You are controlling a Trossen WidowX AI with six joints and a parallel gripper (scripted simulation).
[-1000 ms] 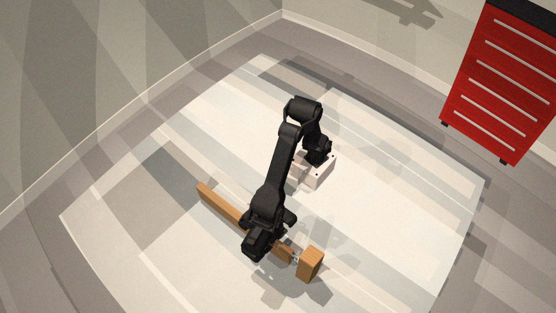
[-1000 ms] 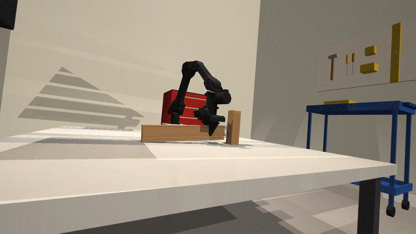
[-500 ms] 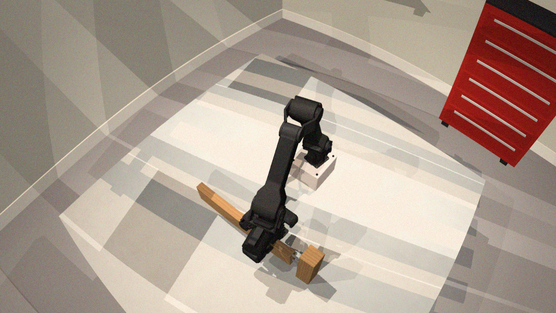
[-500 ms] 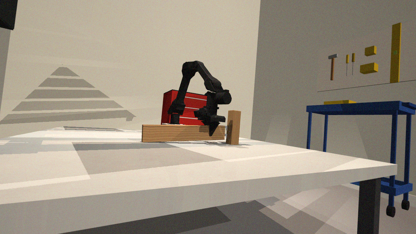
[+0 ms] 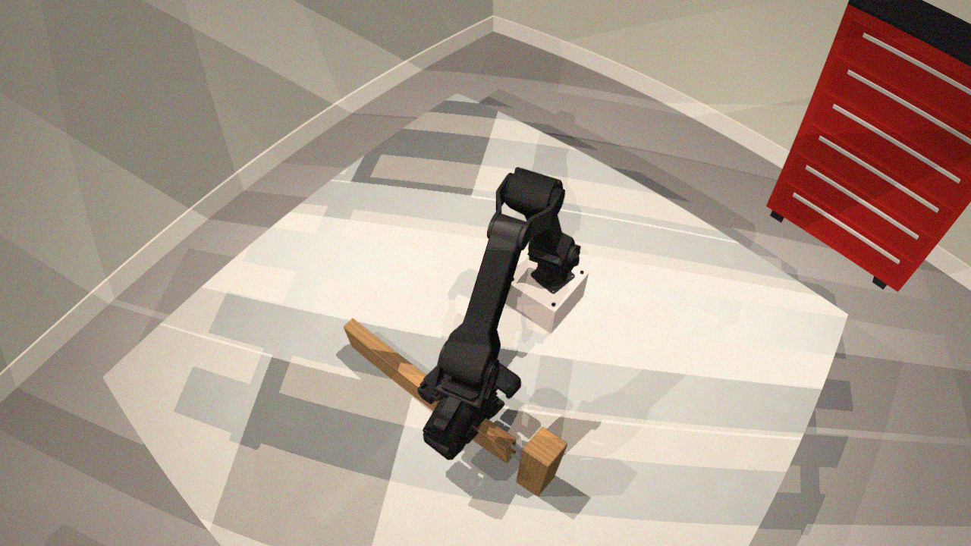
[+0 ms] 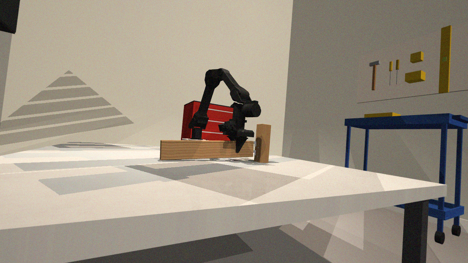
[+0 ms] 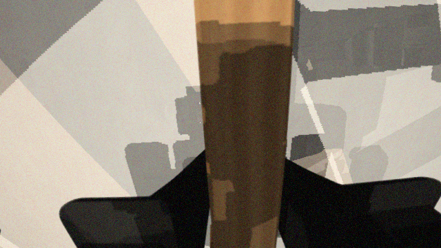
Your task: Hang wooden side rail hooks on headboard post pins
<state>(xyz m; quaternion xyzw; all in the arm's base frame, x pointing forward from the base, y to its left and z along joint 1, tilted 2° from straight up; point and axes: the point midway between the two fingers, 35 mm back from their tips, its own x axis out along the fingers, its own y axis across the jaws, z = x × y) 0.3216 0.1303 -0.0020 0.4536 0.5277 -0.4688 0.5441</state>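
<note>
Right now my gripper tip is 140 mm to the right of the headboard post, 40 mm below it and 20 mm past it.
</note>
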